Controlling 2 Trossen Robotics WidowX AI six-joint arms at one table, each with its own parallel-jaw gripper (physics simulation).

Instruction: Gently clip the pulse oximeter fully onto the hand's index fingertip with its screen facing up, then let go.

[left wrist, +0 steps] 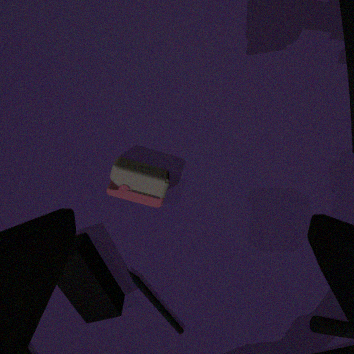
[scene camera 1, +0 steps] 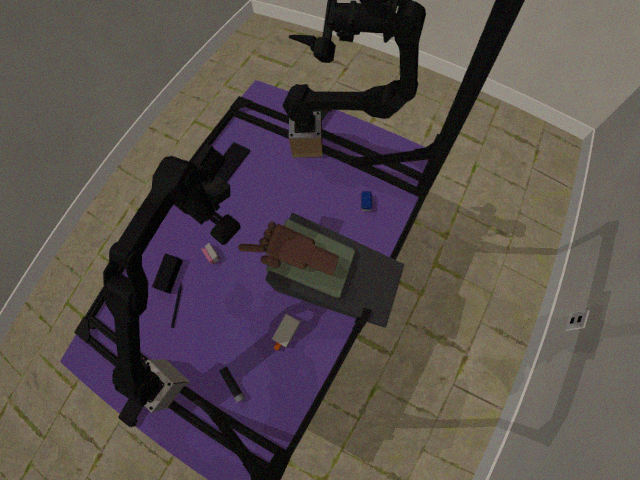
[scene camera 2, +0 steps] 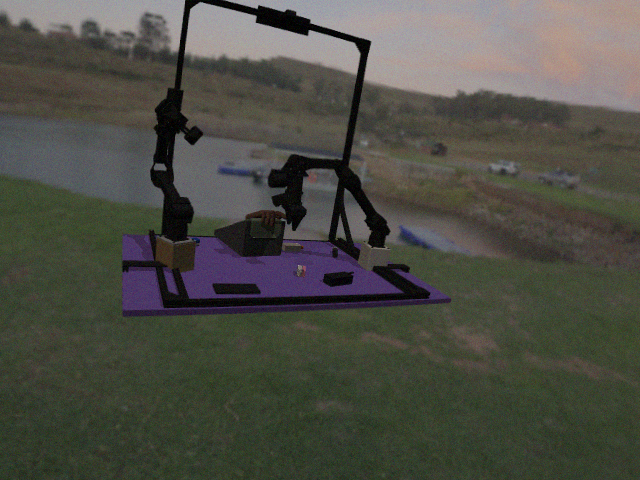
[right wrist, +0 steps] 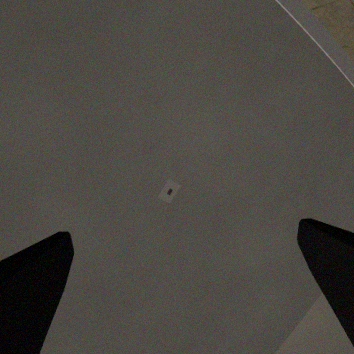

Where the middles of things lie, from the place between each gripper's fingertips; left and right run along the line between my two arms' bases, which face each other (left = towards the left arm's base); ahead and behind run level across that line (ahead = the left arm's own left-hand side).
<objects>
Now: right hand 29 cm past the grey slab [scene camera 1: 373, 279], 37 cm to the right of it and 46 cm above it. The rest, counted from my right hand: pulse oximeter [left wrist: 132, 180]: 8 cm ahead, 48 cm to the left, 49 cm below.
Right now my left hand is 50 mm short of the pulse oximeter, 50 mm to the right of it and 160 mm above it. Also, from my left hand: grey slab (320 mm behind, 60 mm to the right, 140 mm below).
</objects>
